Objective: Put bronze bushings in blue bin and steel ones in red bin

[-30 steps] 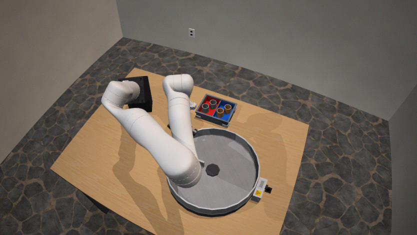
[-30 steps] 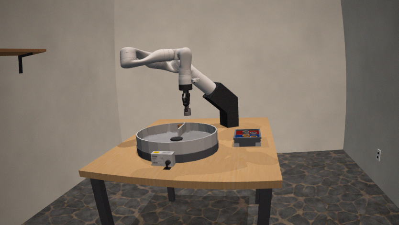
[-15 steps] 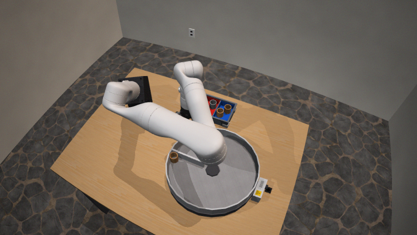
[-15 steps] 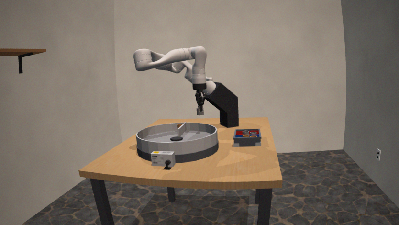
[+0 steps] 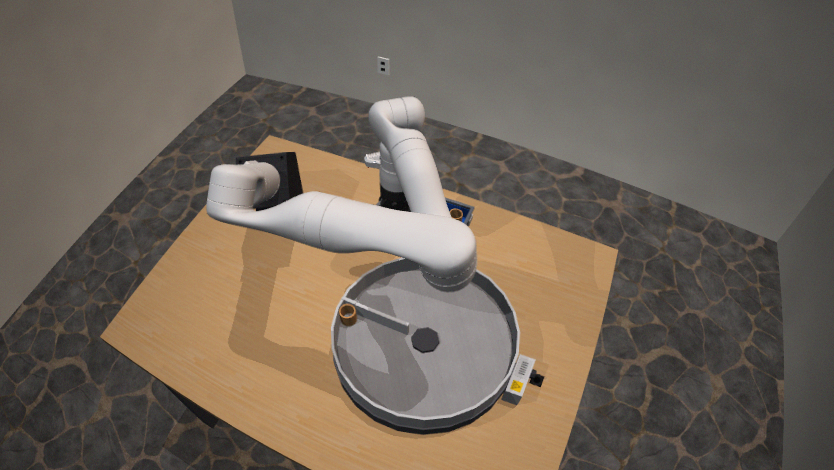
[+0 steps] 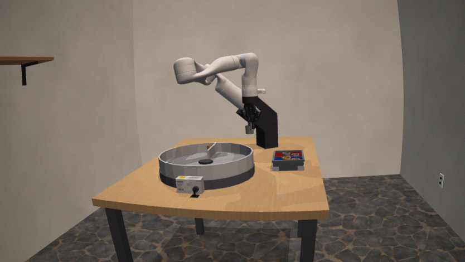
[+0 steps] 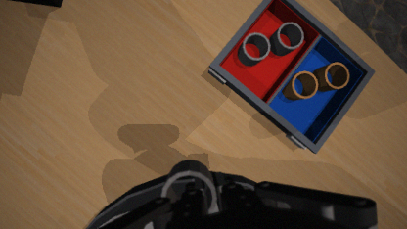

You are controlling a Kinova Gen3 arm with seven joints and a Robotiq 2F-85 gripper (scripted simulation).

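Right now my hand is 2 cm short of the two-part bin, 17 cm to the right of it and 16 cm above it. The rest, counted from my hand: turntable: 15 cm ahead, 19 cm to the right, 13 cm below.
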